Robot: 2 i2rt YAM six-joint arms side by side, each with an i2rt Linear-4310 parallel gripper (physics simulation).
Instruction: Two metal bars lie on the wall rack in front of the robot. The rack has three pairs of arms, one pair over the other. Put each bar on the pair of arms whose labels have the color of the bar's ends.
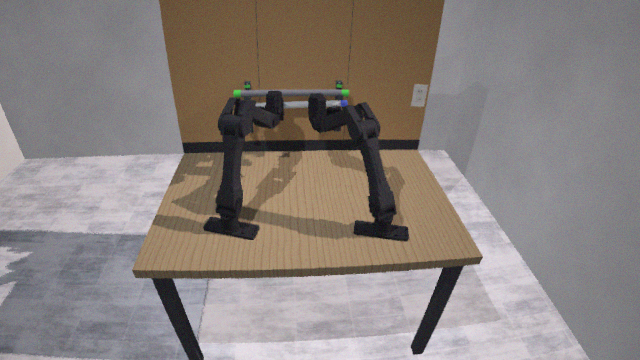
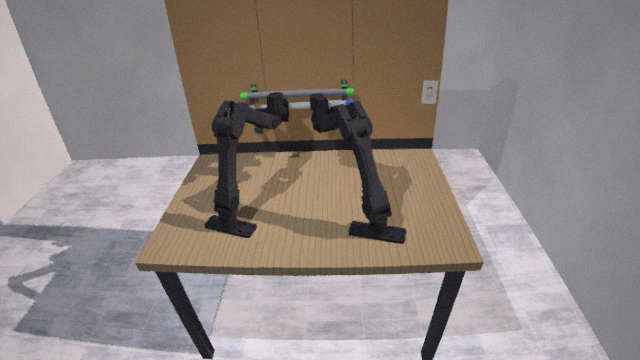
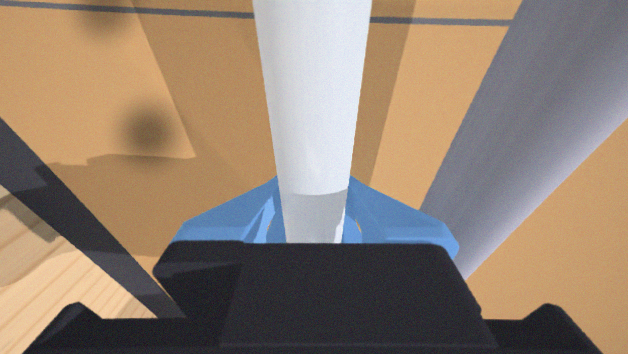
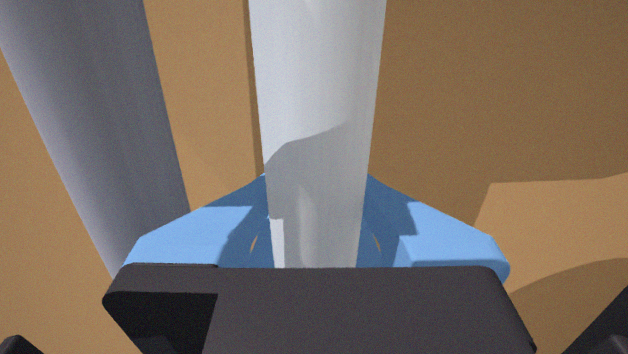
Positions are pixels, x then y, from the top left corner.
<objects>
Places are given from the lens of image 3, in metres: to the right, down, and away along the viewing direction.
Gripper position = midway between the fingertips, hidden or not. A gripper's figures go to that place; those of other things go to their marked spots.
left gripper [image 3: 313, 177]: 0.00, 0.00, 0.13
white bar [image 3: 312, 65]: 0.00, -0.03, 0.05
brown wall panel [image 3: 150, 120]: -0.09, -0.03, 0.12
The marked spots on the brown wall panel and the white bar are 0.12 m apart.
</objects>
